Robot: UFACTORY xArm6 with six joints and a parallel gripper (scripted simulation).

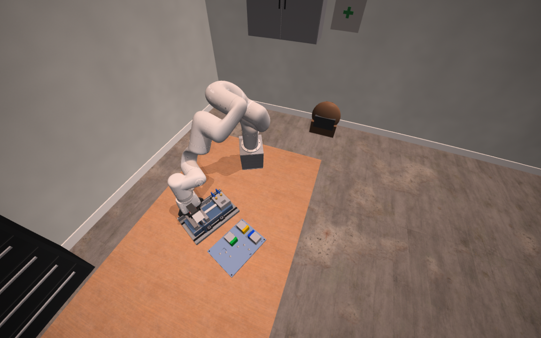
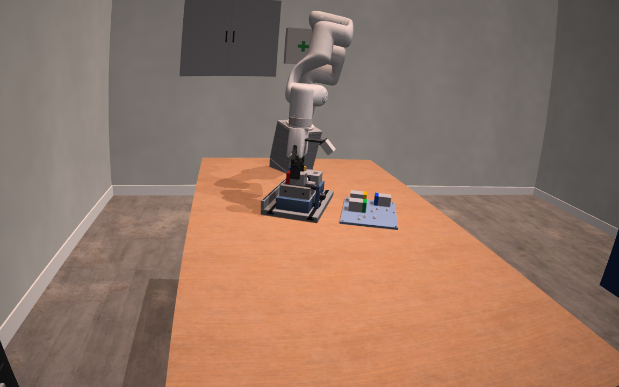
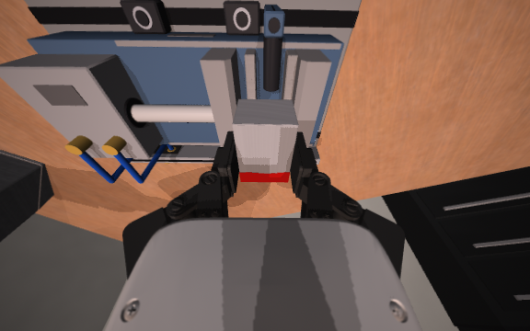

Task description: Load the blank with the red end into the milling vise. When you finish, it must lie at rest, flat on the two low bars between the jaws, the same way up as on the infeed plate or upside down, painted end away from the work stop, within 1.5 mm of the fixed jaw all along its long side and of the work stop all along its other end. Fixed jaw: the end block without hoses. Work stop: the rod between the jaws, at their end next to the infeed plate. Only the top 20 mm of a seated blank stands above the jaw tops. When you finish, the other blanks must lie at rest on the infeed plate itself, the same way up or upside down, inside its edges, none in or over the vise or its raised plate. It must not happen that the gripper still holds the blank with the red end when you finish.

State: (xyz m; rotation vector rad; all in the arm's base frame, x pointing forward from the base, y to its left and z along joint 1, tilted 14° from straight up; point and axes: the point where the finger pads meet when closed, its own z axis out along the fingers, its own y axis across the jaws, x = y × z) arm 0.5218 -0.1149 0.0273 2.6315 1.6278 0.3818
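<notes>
Right now the red-ended blank is 20 mm below my hand. Round my hand: fixed jaw (30 mm ahead, 10 mm to the right, 60 mm below); moving jaw (30 mm behind, 20 mm to the left, 60 mm below); dark work stop rod (30 mm ahead, 50 mm to the left, 50 mm below).
</notes>
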